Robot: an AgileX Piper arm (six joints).
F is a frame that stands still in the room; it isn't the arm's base.
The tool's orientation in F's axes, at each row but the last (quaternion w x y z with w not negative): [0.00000 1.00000 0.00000 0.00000]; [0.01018 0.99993 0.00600 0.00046]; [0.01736 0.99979 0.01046 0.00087]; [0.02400 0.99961 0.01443 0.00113]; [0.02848 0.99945 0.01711 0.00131]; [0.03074 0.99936 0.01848 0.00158]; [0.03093 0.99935 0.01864 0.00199]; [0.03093 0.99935 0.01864 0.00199]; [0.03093 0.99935 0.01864 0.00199]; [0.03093 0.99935 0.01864 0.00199]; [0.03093 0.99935 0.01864 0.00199]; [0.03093 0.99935 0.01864 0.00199]
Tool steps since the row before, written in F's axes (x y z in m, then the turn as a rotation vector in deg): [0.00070 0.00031 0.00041 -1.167 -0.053 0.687]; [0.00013 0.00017 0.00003 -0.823 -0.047 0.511]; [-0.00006 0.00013 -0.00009 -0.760 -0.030 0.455]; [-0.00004 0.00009 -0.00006 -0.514 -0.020 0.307]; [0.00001 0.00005 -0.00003 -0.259 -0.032 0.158]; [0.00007 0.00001 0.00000 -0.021 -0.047 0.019]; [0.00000 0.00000 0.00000 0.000 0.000 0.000]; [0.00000 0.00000 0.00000 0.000 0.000 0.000]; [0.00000 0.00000 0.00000 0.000 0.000 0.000]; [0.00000 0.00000 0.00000 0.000 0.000 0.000]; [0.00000 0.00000 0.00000 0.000 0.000 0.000]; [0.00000 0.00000 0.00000 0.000 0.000 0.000]
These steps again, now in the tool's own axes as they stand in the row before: [0.00070 -0.00031 -0.00041 -1.167 0.053 -0.687]; [0.00013 -0.00017 -0.00003 -0.823 0.048 -0.511]; [-0.00006 -0.00013 0.00009 -0.760 0.030 -0.455]; [-0.00004 -0.00009 0.00006 -0.514 0.020 -0.307]; [0.00001 -0.00005 0.00003 -0.260 0.032 -0.157]; [0.00007 -0.00001 0.00000 -0.023 0.047 -0.016]; [0.00000 0.00000 0.00000 0.000 0.000 0.000]; [0.00000 0.00000 0.00000 0.000 0.000 0.000]; [0.00000 0.00000 0.00000 0.000 0.000 0.000]; [0.00000 0.00000 0.00000 0.000 0.000 0.000]; [0.00000 0.00000 0.00000 0.000 0.000 0.000]; [0.00000 0.00000 0.00000 0.000 0.000 0.000]
